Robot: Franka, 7 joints.
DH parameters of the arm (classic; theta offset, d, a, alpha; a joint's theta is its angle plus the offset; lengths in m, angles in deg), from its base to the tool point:
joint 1: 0 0.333 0 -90
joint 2: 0 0 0 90
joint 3: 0 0.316 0.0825 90
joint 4: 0 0 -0.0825 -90
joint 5: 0 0.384 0 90
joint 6: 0 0 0.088 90
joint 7: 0 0.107 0 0
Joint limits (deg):
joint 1: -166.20..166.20
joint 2: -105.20..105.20
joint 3: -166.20..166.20
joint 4: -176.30..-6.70
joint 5: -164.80..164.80
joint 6: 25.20..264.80
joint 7: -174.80..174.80
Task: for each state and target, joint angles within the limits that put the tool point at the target. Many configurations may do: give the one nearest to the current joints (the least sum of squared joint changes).
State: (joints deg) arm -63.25 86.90 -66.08 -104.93 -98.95 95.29 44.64
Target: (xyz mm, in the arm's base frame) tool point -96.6 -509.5 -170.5
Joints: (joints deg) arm -51.41 101.20 -34.75 -88.64 -103.53 104.62 44.64
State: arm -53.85 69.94 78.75 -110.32 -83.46 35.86 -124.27
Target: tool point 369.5 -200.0 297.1
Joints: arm -82.62 48.57 78.77 -126.28 -72.80 25.20 -124.27
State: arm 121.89 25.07 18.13 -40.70 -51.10 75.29 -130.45
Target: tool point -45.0 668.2 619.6
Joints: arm 99.72 32.34 4.90 -48.59 -51.50 68.50 -130.45
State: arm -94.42 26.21 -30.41 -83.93 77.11 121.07 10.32
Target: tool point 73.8 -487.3 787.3
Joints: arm -78.12 -13.83 -10.44 -96.00 73.79 104.34 10.32
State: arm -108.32 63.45 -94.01 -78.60 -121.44 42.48 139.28
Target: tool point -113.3 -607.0 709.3
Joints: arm -74.88 69.96 -100.85 -56.61 -126.68 41.00 139.28
